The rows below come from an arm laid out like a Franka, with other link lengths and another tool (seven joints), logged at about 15 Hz.
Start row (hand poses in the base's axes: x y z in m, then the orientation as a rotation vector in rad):
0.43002, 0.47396, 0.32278, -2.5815, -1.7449, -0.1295
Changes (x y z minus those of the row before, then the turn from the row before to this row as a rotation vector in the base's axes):
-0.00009, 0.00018, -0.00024, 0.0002, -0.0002, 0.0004
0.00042, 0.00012, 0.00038, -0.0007, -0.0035, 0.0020
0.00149, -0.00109, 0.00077, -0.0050, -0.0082, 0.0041
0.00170, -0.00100, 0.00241, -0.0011, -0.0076, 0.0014
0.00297, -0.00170, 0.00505, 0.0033, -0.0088, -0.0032
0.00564, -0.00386, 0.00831, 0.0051, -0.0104, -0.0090
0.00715, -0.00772, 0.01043, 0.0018, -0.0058, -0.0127
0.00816, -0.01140, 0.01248, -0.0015, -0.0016, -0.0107
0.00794, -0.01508, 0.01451, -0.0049, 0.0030, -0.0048
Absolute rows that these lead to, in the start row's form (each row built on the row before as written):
0.42993, 0.47414, 0.32254, -2.5811, -1.7454, -0.1299
0.43035, 0.47426, 0.32292, -2.5811, -1.7494, -0.1339
0.43184, 0.47317, 0.32369, -2.5840, -1.7599, -0.1404
0.43354, 0.47217, 0.32610, -2.5864, -1.7647, -0.1495
0.43651, 0.47047, 0.33115, -2.5905, -1.7617, -0.1639
0.44215, 0.46661, 0.33946, -2.5992, -1.7508, -0.1820
0.44930, 0.45889, 0.34989, 2.6117, 1.7354, 0.1913
0.45746, 0.44749, 0.36237, 2.6185, 1.7200, 0.1919
0.46540, 0.43241, 0.37688, 2.6206, 1.7127, 0.1836

